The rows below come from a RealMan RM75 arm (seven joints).
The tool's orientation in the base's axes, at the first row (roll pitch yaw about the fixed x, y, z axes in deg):
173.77, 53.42, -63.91
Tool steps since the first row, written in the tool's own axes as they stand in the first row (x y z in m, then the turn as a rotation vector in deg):
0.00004, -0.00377, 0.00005, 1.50, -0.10, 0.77
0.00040, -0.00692, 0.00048, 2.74, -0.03, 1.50
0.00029, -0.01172, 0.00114, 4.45, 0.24, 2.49
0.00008, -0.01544, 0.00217, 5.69, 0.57, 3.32
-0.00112, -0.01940, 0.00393, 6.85, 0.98, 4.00
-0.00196, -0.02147, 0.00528, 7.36, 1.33, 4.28
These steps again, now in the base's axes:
0.00321, 0.00196, -0.00031, 0.13, -0.24, -1.67
0.00580, 0.00367, -0.00105, 0.07, -0.45, -3.09
0.00958, 0.00665, -0.00167, -0.16, -0.84, -5.03
0.01224, 0.00937, -0.00235, -0.48, -1.12, -6.50
0.01452, 0.01323, -0.00268, -0.84, -1.49, -7.81
0.01546, 0.01565, -0.00294, -1.13, -1.76, -8.36

